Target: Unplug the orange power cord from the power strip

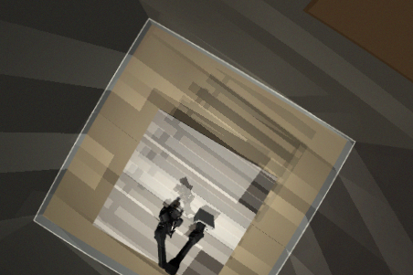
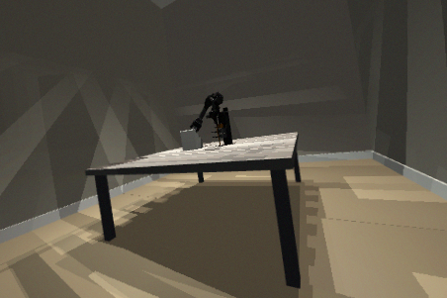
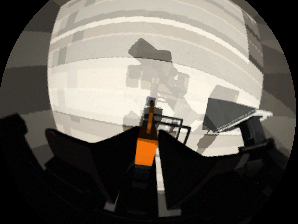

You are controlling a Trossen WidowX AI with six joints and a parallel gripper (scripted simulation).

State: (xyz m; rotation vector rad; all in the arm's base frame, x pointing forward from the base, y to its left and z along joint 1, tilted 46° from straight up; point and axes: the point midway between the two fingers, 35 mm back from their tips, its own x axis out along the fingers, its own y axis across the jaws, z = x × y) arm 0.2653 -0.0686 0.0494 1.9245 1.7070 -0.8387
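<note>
Right now the orange plug is 50 mm to the left of my gripper tip.
</note>
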